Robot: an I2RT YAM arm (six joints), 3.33 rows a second.
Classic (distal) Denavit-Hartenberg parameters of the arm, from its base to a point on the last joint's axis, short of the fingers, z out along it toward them. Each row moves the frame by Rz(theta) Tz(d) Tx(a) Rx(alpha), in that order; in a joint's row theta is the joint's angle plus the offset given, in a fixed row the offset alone. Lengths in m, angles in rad.
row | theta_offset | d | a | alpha
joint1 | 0 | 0.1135 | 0.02 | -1.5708
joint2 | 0 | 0 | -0.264 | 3.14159
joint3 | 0.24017 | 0 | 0.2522 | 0
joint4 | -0.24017 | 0 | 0.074 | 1.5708
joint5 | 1.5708 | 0 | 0 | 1.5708
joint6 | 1.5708 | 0.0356 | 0 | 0
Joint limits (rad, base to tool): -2.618..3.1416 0..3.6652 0..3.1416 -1.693..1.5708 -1.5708..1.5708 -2.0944..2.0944
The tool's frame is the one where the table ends.
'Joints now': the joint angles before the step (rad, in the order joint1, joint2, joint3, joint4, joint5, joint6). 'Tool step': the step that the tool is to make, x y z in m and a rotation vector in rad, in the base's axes. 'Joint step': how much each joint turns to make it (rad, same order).
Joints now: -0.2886, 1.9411, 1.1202, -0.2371, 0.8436, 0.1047
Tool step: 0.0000, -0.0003, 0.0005, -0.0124, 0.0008, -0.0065
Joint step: 0.0001, 0.0000, 0.0001, 0.0029, 0.0138, -0.0003
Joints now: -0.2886, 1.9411, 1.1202, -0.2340, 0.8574, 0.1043
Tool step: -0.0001, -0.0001, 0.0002, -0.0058, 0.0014, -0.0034
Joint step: 0.0001, 0.0000, 0.0001, 0.0001, 0.0069, 0.0002
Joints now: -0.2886, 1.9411, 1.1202, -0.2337, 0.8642, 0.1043
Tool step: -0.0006, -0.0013, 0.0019, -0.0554, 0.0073, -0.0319
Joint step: 0.0000, 0.0000, -0.0002, 0.0087, 0.0637, 0.0004
